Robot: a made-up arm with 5 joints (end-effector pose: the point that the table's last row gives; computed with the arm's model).
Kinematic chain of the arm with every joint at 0, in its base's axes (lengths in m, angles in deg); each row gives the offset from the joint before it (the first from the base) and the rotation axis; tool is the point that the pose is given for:
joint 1: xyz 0 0 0.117 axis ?
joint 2: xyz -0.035 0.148 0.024 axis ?
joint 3: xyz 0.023 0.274 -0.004 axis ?
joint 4: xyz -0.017 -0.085 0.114 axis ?
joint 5: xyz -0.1 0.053 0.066 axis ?
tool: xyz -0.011 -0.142 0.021
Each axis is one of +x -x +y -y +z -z.
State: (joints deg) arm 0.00 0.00 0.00 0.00 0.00
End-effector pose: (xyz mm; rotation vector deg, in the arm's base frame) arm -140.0 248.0 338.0 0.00 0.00 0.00
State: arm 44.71 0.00 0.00 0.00 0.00
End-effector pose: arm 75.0 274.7 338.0 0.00 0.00 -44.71
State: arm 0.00 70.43 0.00 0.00 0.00
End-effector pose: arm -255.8 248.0 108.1 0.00 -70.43 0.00
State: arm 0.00 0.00 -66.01 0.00 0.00
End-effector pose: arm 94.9 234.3 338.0 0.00 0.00 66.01
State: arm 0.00 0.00 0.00 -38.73 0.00
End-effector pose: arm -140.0 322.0 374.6 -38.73 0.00 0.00
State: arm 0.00 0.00 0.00 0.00 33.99
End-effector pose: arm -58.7 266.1 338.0 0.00 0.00 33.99
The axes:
joint 1: -z
joint 2: -y
joint 3: -z
joint 4: +x
joint 5: +z

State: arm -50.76 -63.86 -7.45 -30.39 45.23
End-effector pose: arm -155.0 334.1 225.1 -30.65 69.98 107.05
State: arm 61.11 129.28 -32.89 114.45 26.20
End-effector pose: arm 212.4 188.1 171.2 -13.48 -53.06 81.37
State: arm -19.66 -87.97 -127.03 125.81 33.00
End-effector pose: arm -179.4 415.1 -1.8 -95.12 -94.47 24.20
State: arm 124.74 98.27 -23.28 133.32 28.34
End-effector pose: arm 272.7 -152.5 148.0 -5.47 -67.81 23.82
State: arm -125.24 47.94 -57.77 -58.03 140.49
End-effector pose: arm -314.5 -325.4 122.3 84.06 60.07 -40.10
